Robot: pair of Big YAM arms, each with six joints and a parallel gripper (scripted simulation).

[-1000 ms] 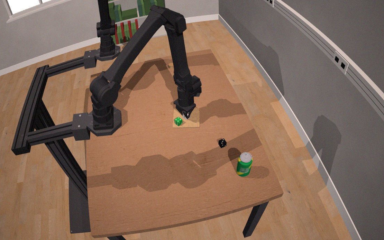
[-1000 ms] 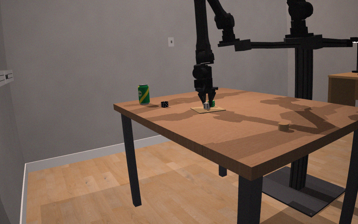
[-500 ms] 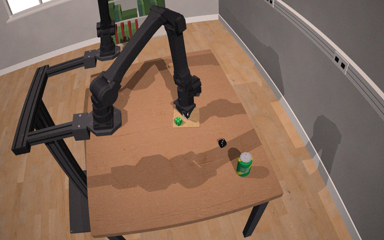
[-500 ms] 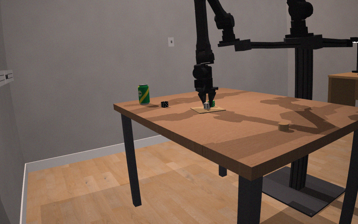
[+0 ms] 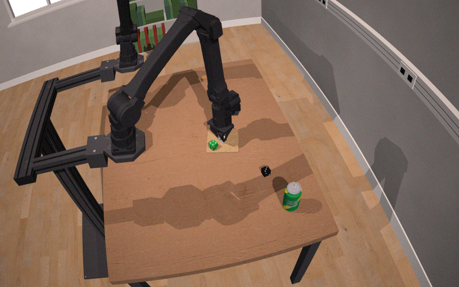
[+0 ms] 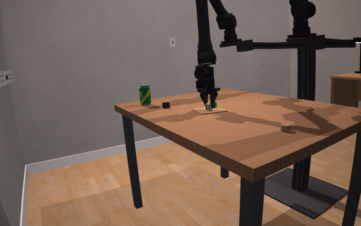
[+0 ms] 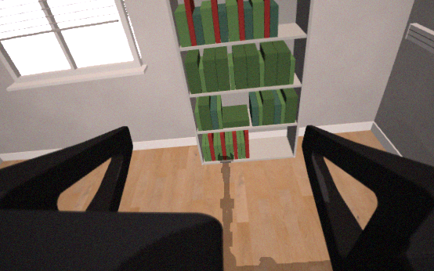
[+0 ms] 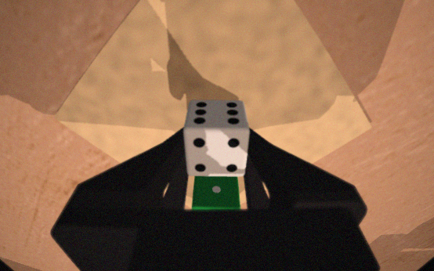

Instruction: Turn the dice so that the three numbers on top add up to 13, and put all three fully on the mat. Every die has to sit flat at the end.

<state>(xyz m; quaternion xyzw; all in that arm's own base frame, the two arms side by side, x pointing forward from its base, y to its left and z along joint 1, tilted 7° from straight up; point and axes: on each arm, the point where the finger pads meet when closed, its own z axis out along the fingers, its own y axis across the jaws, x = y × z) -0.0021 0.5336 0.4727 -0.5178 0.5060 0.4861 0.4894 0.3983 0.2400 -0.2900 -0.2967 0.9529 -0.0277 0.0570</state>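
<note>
The mat is 2 cm below my right hand. The rest, counted from my right hand: green die: 4 cm behind, 3 cm to the right; then small wooden cylinder: 49 cm to the left, 1 cm below, 1 cm ahead.
</note>
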